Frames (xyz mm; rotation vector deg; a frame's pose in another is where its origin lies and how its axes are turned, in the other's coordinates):
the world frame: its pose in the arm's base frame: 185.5 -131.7 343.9 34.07 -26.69 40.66
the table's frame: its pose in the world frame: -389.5 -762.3 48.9 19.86 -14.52 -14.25
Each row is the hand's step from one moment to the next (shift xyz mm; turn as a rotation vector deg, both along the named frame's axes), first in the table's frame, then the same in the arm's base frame.
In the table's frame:
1: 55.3 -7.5 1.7 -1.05 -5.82 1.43
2: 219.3 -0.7 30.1 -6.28 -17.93 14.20
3: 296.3 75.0 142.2 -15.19 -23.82 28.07
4: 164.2 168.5 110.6 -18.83 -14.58 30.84
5: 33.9 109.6 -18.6 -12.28 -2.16 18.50
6: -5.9 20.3 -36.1 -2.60 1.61 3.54
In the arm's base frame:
1: 48.0 2.8 28.4 2.39 -3.82 -4.09
2: 169.5 1.8 142.3 3.47 -21.00 -10.46
3: 168.7 -58.0 286.0 -2.21 -37.12 -14.25
4: 13.6 -8.8 259.5 -10.98 -36.31 -8.89
5: -35.1 66.3 88.8 -11.26 -19.21 -1.35
6: -11.2 40.1 -4.0 -3.55 -2.88 1.00

